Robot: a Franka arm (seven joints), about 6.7 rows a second.
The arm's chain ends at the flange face. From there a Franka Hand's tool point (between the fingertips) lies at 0.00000 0.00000 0.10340 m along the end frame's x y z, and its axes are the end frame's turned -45 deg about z.
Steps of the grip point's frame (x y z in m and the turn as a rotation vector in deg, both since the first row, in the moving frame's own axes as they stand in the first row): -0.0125, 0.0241, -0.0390, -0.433, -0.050, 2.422; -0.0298, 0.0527, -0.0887, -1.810, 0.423, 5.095; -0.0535, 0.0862, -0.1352, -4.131, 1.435, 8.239; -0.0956, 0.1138, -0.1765, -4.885, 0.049, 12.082; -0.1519, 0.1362, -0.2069, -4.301, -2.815, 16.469
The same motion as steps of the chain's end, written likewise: 0.0077, 0.0253, -0.0390, -0.342, 0.271, 2.422; 0.0134, 0.0564, -0.0886, -0.981, 1.579, 5.095; 0.0163, 0.0948, -0.1349, -1.906, 3.936, 8.239; 0.0073, 0.1413, -0.1761, -3.420, 3.489, 12.082; -0.0117, 0.1945, -0.2065, -5.032, 1.051, 16.469
